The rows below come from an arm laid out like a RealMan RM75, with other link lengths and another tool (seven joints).
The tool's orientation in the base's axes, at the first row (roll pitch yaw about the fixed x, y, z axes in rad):
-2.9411, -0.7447, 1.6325
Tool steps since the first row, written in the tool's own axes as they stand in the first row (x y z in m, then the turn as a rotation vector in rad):
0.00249, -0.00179, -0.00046, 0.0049, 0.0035, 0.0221
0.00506, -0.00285, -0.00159, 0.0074, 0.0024, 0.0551
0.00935, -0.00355, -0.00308, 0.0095, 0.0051, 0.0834
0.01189, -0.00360, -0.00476, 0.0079, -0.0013, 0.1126
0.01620, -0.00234, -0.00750, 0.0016, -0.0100, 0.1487
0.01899, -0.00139, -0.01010, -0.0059, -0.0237, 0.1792
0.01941, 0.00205, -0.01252, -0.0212, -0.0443, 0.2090
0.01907, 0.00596, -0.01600, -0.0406, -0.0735, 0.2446
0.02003, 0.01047, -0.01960, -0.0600, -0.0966, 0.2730
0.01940, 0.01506, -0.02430, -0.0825, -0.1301, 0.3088
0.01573, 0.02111, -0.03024, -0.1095, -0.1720, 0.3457
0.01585, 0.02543, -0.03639, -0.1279, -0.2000, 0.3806
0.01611, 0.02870, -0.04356, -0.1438, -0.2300, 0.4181
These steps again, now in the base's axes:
-0.00174, 0.00118, 0.00228, -0.0021, 0.0187, -0.0131
-0.00261, 0.00212, 0.00499, -0.0112, 0.0417, -0.0350
-0.00313, 0.00417, 0.00908, -0.0155, 0.0622, -0.0544
-0.00289, 0.00493, 0.01202, -0.0286, 0.0788, -0.0756
-0.00121, 0.00655, 0.01673, -0.0454, 0.0960, -0.1046
0.00021, 0.00709, 0.02035, -0.0657, 0.1076, -0.1297
0.00411, 0.00650, 0.02188, -0.0921, 0.1118, -0.1585
0.00875, 0.00475, 0.02358, -0.1281, 0.1150, -0.1930
0.01394, 0.00399, 0.02617, -0.1564, 0.1147, -0.2232
0.01955, 0.00137, 0.02845, -0.1965, 0.1150, -0.2594
0.02701, -0.00401, 0.02936, -0.2447, 0.1110, -0.2981
0.03267, -0.00708, 0.03324, -0.2794, 0.1147, -0.3316
0.03754, -0.01092, 0.03810, -0.3168, 0.1216, -0.3650

